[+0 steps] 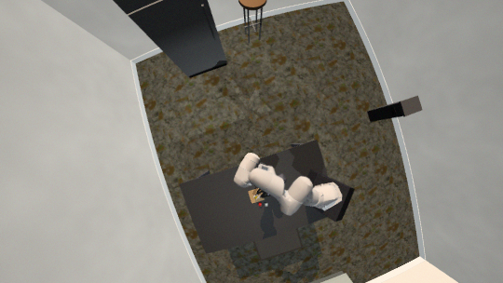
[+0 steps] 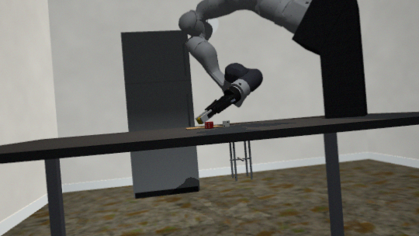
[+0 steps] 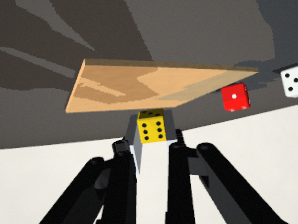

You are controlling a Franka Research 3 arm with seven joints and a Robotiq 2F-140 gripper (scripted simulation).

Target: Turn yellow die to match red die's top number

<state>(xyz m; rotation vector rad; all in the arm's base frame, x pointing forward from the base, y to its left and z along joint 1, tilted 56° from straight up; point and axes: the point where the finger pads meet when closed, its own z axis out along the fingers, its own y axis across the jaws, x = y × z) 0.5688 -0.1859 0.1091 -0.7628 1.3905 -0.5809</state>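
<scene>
Right now the yellow die is 2 cm ahead of my hand and 1 cm below it. Round my hand: white die 14 cm to the left, 3 cm below; then red die 10 cm to the left, 4 cm ahead, 3 cm below; then tan mat 4 cm below, 1 cm ahead.
</scene>
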